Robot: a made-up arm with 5 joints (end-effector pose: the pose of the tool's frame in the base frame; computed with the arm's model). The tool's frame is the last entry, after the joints.
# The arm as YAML. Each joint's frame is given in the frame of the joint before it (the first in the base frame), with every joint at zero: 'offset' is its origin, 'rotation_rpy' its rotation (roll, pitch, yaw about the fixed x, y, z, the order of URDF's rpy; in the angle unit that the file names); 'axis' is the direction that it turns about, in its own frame. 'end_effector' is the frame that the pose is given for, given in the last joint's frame.
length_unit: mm
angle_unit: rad
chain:
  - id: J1
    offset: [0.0, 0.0, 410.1]
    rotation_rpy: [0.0, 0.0, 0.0]
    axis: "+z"
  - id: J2
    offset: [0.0, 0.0, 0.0]
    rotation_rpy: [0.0, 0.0, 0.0]
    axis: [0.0, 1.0, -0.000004]
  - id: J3
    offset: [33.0, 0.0, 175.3]
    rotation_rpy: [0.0, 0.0, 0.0]
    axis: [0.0, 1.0, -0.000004]
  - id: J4
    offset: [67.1, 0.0, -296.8]
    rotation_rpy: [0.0, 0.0, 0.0]
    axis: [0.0, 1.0, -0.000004]
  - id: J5
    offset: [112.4, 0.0, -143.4]
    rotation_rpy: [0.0, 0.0, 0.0]
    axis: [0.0, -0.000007, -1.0]
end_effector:
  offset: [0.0, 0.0, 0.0]
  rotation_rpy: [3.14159, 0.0, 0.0]
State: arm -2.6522 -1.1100 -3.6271 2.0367 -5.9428
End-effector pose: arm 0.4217 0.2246 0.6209 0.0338 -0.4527 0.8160
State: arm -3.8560 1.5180 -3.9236 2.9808 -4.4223
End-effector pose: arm -0.2588 0.2245 0.4699 2.5222 0.7339 0.4214
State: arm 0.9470 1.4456 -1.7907 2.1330 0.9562
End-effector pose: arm 0.1036 0.1440 0.0638 1.4316 -0.0066 -1.0341
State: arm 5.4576 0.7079 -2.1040 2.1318 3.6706
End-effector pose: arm 0.2917 -0.3161 0.3546 -1.5106 -1.8784 -0.1372
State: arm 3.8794 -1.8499 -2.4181 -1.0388 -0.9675
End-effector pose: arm 0.3924 0.3567 0.2871 -1.6327 1.4266 -0.1319
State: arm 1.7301 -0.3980 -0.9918 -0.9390 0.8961
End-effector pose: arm -0.0465 0.2897 0.7773 -0.7510 -0.3327 -0.4865
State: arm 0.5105 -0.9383 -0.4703 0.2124 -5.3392
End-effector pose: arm 0.3110 0.1742 0.6108 -2.0664 0.4550 -1.0770
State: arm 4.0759 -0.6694 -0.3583 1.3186 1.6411
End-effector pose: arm -0.1619 -0.2191 0.3025 1.0489 2.8435 0.4263
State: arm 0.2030 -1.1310 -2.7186 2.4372 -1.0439
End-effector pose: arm -0.2245 -0.0462 0.7848 1.6690 1.2002 1.6007
